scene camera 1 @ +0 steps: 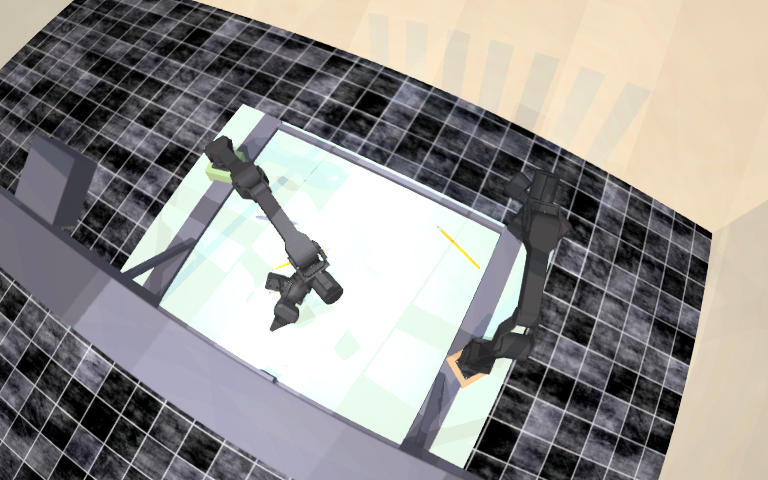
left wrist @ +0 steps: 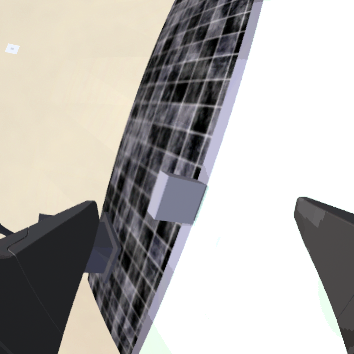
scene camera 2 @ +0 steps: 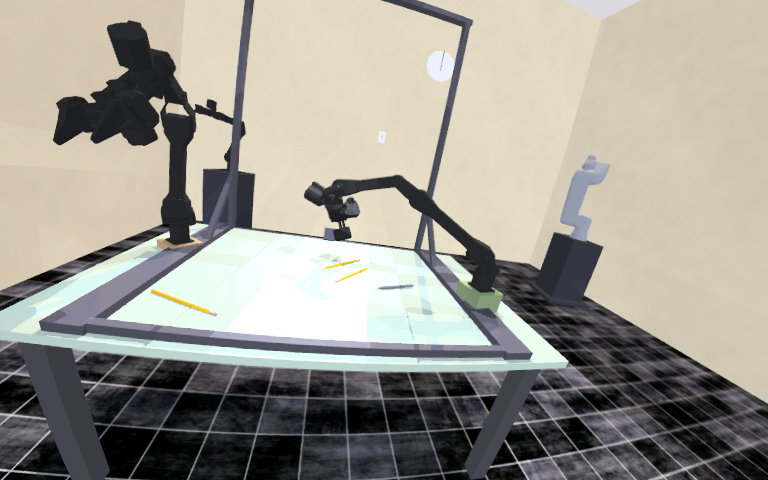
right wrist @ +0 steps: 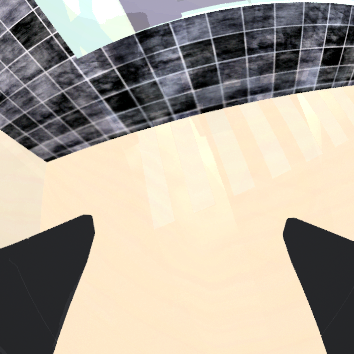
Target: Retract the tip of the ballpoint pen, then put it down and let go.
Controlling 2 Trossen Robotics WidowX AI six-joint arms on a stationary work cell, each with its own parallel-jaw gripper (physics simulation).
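Seen in the pictures: left gripper, between the fingertips: [scene camera 1: 272, 322] [left wrist: 200, 210] [scene camera 2: 340, 222]; right gripper, between the fingertips: [scene camera 2: 74, 142] [right wrist: 192, 228]; left arm's base, origin of its link: [scene camera 2: 480, 287]; right arm's base, origin of its link: [scene camera 1: 469, 365] [scene camera 2: 179, 240].
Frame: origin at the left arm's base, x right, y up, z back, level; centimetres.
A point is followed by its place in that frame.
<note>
The ballpoint pen [scene camera 2: 395, 286] @(x 12.2, y -5.6, z -23.5 cm) [scene camera 1: 262, 217] @(x 13.2, y -5.3, z -18.4 cm) is slim and grey-blue. It lies flat on the table [scene camera 2: 305, 353] @(x -13.2, y -6.4, z -54.5 cm), near the green base block of the left arm. In scene camera 1 the left arm partly covers it. Whether its tip is out is too small to tell. My left gripper [scene camera 2: 341, 232] @(x 45.4, y 5.8, z -35.4 cm) [left wrist: 200, 210] @(x 45.4, y 5.8, z -35.4 cm) is open and empty. It hangs above the far part of the table, apart from the pen. My right gripper [scene camera 2: 77, 140] @(x 1.0, y 26.1, z -94.3 cm) [right wrist: 192, 228] @(x 1.0, y 26.1, z -94.3 cm) is open and empty, held high at the left of scene camera 2, far from the pen. The pen does not show in either wrist view.
Two yellow pencils [scene camera 2: 342, 264] @(x 30.3, y -6.1, z -36.6 cm) [scene camera 2: 351, 275] @(x 21.1, y -6.0, z -35.7 cm) lie between the left gripper and the pen in scene camera 2. A third yellow pencil [scene camera 2: 184, 302] @(x 5.1, y -5.9, z -79.5 cm) [scene camera 1: 458, 247] @(x 5.8, y -5.8, z -79.9 cm) lies farther off. A dark frame beam [scene camera 2: 294, 340] @(x -11.6, y -4.4, z -56.5 cm) borders the table, and an upright post [scene camera 2: 447, 133] @(x 47.4, y 49.8, z 5.7 cm) rises behind the left arm.
</note>
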